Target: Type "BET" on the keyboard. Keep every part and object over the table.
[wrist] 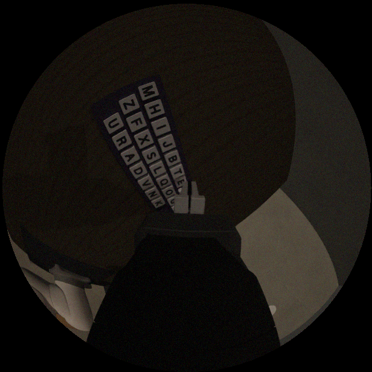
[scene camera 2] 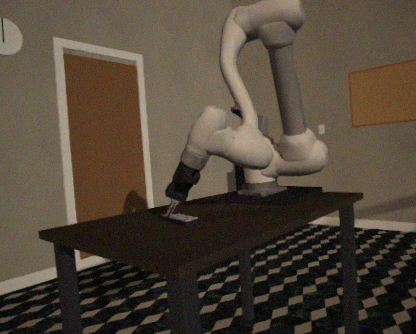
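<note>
The keyboard is a dark purple board with pale lettered keys, lying flat on the table. In the wrist view it runs from upper left down to the fingers. The B key, the T key and the E key follow one another along its right-hand row. My gripper is shut and empty. Its tips are low at the keyboard's end, close beside the E key in the wrist view. The fingers hide part of the keys below E. Whether the tips touch a key cannot be told.
The dark wooden table carries the keyboard and the arm's base, which stands at the far end in the scene view. The table's edge curves past at the right in the wrist view, beyond the gripper.
</note>
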